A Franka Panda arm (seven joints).
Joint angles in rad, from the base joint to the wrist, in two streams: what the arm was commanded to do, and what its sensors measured. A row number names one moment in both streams.
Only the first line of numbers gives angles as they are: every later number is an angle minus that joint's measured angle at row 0.
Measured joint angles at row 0:
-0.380 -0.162 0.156 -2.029 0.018 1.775 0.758
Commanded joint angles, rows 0 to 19:
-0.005 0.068 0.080 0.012 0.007 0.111 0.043
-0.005 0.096 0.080 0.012 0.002 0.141 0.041
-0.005 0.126 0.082 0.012 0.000 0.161 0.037
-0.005 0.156 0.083 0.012 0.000 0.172 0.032
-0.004 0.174 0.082 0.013 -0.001 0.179 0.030
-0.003 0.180 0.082 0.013 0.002 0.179 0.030
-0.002 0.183 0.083 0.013 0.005 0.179 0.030
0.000 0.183 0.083 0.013 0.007 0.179 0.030
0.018 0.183 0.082 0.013 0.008 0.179 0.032
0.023 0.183 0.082 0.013 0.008 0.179 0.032
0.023 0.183 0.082 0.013 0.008 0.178 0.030
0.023 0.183 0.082 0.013 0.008 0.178 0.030
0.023 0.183 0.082 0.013 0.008 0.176 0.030
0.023 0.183 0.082 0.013 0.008 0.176 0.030
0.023 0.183 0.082 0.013 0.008 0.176 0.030
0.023 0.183 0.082 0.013 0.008 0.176 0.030
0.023 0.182 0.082 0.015 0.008 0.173 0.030
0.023 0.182 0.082 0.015 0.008 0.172 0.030
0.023 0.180 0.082 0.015 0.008 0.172 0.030
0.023 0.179 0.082 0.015 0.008 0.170 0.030
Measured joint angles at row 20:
0.024 0.190 0.078 0.008 0.000 0.179 0.042
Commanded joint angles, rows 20 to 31:
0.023 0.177 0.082 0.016 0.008 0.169 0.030
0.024 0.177 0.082 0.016 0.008 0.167 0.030
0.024 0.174 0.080 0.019 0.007 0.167 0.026
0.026 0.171 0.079 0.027 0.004 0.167 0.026
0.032 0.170 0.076 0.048 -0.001 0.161 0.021
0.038 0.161 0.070 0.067 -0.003 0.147 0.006
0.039 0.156 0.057 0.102 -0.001 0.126 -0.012
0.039 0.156 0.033 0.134 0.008 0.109 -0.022
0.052 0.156 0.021 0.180 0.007 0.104 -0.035
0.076 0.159 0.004 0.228 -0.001 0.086 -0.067
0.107 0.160 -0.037 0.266 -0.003 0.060 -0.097
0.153 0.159 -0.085 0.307 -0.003 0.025 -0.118
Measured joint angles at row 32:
0.053 0.153 0.018 0.179 0.000 0.121 -0.049
